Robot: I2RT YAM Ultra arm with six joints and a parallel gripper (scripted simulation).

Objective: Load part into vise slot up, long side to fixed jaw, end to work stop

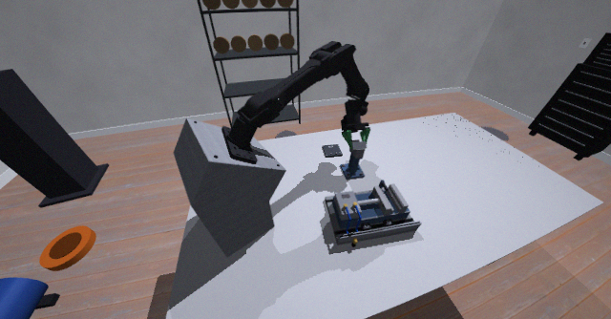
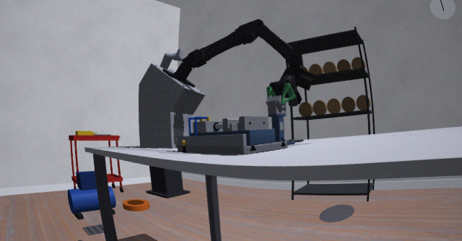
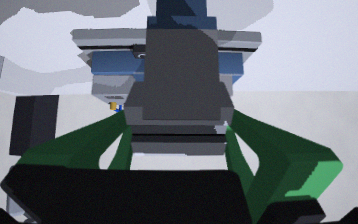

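Now: the part 1 cm to the left of my hand. Round my hand: cylinder rod 21 cm to the right, 8 cm below, 8 cm behind; then work stop 18 cm to the right, 7 cm below, 1 cm ahead; then moving jaw 22 cm to the right, 8 cm below, 3 cm behind.
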